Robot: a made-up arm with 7 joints.
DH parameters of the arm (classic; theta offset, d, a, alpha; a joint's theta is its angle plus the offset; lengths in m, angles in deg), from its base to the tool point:
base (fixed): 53.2 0 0.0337 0
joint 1: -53.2 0.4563 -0.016 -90
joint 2: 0 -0.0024 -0.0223 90
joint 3: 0 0.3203 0.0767 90
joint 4: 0 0.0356 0.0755 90
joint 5: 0 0.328 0.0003 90
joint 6: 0 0.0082 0.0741 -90
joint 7: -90 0.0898 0.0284 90
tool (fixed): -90 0.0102 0 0
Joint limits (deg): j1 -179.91..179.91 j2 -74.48..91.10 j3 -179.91..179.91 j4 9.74..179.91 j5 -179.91..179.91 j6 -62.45..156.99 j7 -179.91..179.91
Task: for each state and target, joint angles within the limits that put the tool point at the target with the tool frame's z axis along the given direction. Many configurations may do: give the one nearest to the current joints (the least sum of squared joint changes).
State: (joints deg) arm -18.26 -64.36 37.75 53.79 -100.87 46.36 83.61
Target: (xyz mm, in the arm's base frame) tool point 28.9 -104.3 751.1 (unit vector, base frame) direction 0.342 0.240 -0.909
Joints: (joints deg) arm -44.10 -74.48 1.81 34.04 -62.49 85.34 78.03
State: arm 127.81 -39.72 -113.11 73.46 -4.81 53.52 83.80
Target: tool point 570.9 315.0 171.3 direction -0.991 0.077 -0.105
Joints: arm 177.08 -67.86 -142.57 89.78 -66.56 43.90 73.18
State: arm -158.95 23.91 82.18 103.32 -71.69 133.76 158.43
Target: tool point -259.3 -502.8 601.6 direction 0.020 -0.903 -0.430
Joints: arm -157.86 47.24 78.06 101.75 -69.68 114.45 173.74
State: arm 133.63 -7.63 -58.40 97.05 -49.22 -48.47 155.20
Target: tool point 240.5 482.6 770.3 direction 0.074 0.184 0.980
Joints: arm 155.51 -16.04 -73.53 63.69 -12.33 -10.08 179.91
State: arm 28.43 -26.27 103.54 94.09 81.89 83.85 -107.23
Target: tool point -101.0 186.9 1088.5 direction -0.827 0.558 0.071
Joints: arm 23.24 11.66 108.29 144.53 82.84 123.59 -129.41
